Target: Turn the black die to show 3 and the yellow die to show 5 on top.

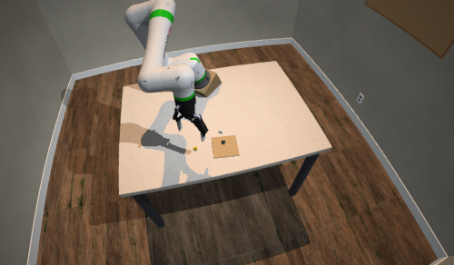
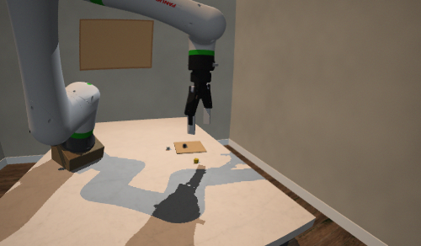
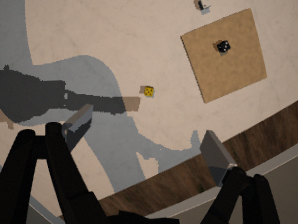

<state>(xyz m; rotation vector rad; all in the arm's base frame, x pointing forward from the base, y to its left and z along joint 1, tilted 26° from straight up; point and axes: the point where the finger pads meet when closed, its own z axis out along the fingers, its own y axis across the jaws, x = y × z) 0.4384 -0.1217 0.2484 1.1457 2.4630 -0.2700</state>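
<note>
Right now the yellow die is 15 cm below my hand, 1 cm to the left of it and 1 cm behind it. Also, from my hand: tan mat: 16 cm to the left, 16 cm below, 4 cm ahead; white die: 18 cm to the left, 15 cm below, 7 cm behind; black die: 17 cm to the left, 15 cm below, 1 cm ahead.
</note>
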